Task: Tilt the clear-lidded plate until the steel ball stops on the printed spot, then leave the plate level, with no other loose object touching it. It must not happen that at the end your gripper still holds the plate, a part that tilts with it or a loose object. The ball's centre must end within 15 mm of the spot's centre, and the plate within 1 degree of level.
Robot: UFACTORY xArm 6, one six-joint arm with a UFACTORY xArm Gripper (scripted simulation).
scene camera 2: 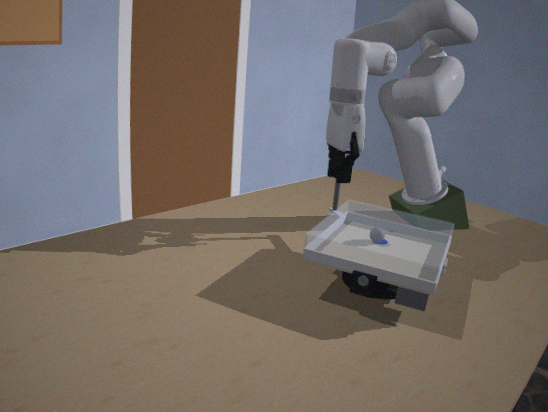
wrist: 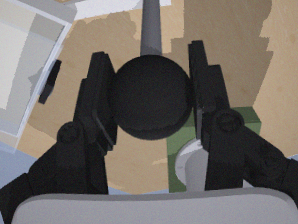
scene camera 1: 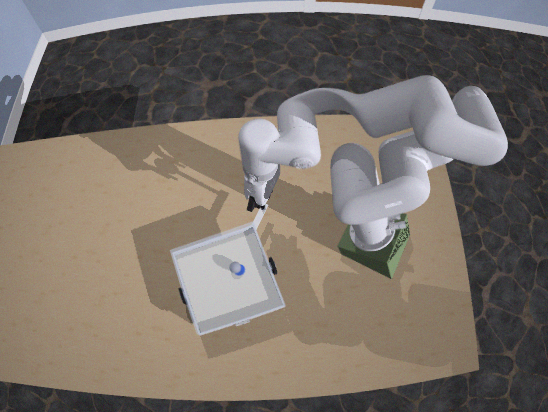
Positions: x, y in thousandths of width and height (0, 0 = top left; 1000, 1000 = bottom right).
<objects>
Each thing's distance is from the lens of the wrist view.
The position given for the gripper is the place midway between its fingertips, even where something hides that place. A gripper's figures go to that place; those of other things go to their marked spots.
gripper (wrist: 508, 292): 13 cm
dark pivot base (wrist: 169, 373): 26 cm
</objects>
